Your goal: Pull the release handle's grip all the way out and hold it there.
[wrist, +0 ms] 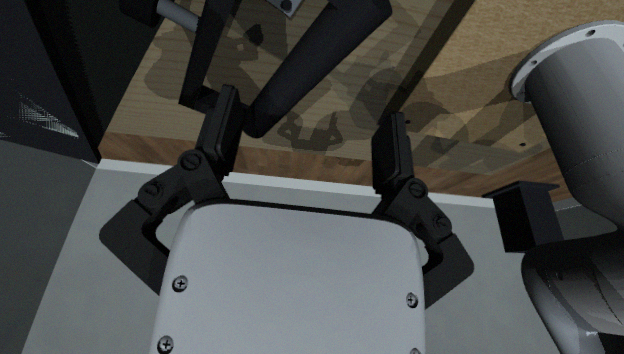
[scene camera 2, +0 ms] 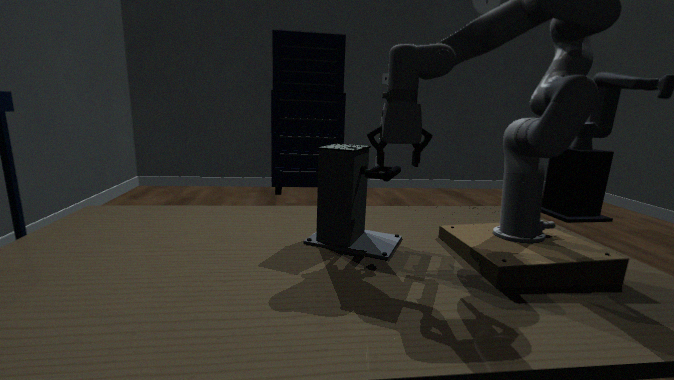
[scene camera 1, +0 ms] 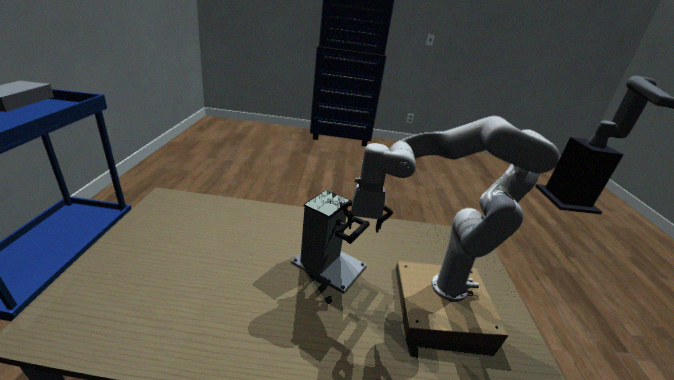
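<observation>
The release handle's black loop, with its round grip bar (scene camera 1: pixel 359 232) (scene camera 2: pixel 390 173) (wrist: pixel 310 65) on the outer side, sticks out from the upper part of a dark grey post (scene camera 1: pixel 315 240) (scene camera 2: pixel 335 195). A short grey rod (wrist: pixel 177 15) shows between a black collar and the loop in the wrist view. My gripper (scene camera 1: pixel 364 227) (scene camera 2: pixel 398 164) (wrist: pixel 312 113) is open and empty, pointing down at the handle. In the wrist view one finger overlaps the loop's near side and the other is well beyond the grip. Whether the fingertips reach down to grip height is unclear.
The post stands on a pale base plate (scene camera 1: pixel 350 270) (scene camera 2: pixel 377 242) bolted to the wooden table (scene camera 1: pixel 175 280) (scene camera 2: pixel 150 300). My arm's wooden base block (scene camera 1: pixel 450 317) (scene camera 2: pixel 560 275) is to the right. A blue cart (scene camera 1: pixel 111 165) and a dark cabinet (scene camera 1: pixel 350 90) (scene camera 2: pixel 307 110) stand farther off.
</observation>
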